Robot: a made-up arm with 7 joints.
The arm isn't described. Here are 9 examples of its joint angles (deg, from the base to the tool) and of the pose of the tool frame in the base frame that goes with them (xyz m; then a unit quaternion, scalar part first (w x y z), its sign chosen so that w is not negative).
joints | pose
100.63 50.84 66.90 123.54 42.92 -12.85 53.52 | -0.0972 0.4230 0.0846 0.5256 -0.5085 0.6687 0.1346
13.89 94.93 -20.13 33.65 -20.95 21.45 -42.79 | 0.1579 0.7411 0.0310 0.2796 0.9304 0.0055 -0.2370
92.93 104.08 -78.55 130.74 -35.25 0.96 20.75 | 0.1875 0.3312 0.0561 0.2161 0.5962 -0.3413 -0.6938
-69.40 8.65 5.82 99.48 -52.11 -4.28 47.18 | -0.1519 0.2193 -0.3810 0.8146 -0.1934 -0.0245 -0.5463
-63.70 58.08 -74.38 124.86 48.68 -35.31 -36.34 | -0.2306 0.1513 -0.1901 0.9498 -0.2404 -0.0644 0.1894
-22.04 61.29 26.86 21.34 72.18 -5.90 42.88 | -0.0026 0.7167 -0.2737 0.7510 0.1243 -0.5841 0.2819
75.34 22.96 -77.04 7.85 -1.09 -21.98 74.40 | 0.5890 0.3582 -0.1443 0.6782 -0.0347 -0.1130 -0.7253
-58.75 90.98 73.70 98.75 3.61 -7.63 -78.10 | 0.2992 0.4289 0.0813 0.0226 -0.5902 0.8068 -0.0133
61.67 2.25 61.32 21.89 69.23 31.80 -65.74 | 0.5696 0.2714 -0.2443 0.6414 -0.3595 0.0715 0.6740
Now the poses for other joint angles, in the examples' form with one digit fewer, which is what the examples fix.
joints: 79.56 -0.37 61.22 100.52 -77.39 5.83 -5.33
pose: 0.302 0.410 0.093 0.317 0.603 -0.579 0.448
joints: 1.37 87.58 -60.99 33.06 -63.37 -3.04 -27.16
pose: 0.086 0.733 -0.170 0.253 0.372 0.168 -0.877
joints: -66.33 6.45 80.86 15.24 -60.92 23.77 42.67
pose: -0.563 0.297 -0.261 0.755 -0.049 0.570 0.321
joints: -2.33 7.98 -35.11 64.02 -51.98 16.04 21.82
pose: 0.207 0.053 -0.497 0.701 0.062 -0.259 -0.661
